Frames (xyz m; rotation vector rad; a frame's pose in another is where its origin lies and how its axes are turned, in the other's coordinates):
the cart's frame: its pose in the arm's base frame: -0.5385 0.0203 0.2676 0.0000 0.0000 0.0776
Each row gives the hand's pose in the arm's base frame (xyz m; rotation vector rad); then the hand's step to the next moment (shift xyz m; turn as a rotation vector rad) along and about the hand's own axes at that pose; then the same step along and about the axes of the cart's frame.
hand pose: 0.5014 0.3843 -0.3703 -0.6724 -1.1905 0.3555
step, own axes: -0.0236 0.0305 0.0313 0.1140 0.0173 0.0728
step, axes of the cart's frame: -0.0332 0.0210 -0.0304 -0.0188 0.1029 0.0875
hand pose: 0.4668 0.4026 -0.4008 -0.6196 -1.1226 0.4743
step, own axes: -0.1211 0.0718 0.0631 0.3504 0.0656 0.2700
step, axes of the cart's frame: -0.1065 -0.0020 -0.1116 -0.0996 0.3388 0.2743
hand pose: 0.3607 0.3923 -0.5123 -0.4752 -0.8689 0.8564
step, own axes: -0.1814 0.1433 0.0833 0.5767 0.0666 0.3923
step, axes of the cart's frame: -0.2018 -0.0453 -0.1328 -0.1047 0.5273 0.4493
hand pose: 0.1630 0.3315 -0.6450 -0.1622 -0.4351 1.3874
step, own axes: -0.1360 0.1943 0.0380 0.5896 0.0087 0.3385
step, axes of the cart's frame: -0.2156 -0.0849 -0.0632 -0.0289 0.5308 0.4239
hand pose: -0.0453 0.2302 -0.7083 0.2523 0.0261 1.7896
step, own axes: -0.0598 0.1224 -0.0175 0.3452 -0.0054 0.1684
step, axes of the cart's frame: -0.1144 -0.0757 -0.0077 -0.0119 0.3164 0.2175
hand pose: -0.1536 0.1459 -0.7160 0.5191 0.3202 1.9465
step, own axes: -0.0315 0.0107 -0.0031 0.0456 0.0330 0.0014
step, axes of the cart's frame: -0.0013 -0.0331 -0.0046 -0.0395 0.0309 0.0256
